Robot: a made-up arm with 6 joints.
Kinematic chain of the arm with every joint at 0, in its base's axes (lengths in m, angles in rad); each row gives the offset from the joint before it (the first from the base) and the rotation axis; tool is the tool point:
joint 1: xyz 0 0 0.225 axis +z
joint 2: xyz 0 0 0 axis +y
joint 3: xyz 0 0 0.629 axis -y
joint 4: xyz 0 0 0 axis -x
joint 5: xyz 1.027 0 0 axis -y
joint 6: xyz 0 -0.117 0 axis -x
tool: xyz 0 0 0
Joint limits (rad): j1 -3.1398..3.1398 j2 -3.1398..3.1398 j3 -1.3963..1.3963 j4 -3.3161..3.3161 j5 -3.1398..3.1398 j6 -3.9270..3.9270
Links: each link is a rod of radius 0.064 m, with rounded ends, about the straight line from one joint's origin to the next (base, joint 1, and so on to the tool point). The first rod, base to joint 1, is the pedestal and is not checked.
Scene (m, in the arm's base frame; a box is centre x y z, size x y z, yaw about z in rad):
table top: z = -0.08
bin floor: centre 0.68 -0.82 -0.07 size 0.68 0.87 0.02 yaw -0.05
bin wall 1: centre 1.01 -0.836 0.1 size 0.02 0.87 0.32 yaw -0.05
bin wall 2: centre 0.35 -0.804 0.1 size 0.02 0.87 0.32 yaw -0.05
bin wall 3: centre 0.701 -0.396 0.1 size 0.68 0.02 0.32 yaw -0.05
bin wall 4: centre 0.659 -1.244 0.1 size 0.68 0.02 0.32 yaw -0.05
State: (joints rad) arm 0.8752 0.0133 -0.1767 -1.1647 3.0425 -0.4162
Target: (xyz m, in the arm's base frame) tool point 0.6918 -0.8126 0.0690
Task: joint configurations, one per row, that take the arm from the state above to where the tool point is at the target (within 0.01 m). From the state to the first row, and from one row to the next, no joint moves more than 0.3 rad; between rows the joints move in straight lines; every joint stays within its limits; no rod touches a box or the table.
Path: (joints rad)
1: 0.6393 -0.0106 -0.0399 -1.2023 2.9056 -0.3882
2: 0.4035 -0.0345 0.0969 -1.2399 2.7688 -0.3603
3: 0.1676 -0.0583 0.2338 -1.2775 2.6319 -0.3323
4: -0.0683 -0.0822 0.3706 -1.3151 2.4950 -0.3044
5: -0.3145 0.1172 0.2011 -1.2126 2.6775 -0.3417
6: -0.5607 0.3165 0.0316 -1.1101 2.8600 -0.3789
7: -0.8070 0.5159 -0.1379 -1.0075 3.0425 -0.4162

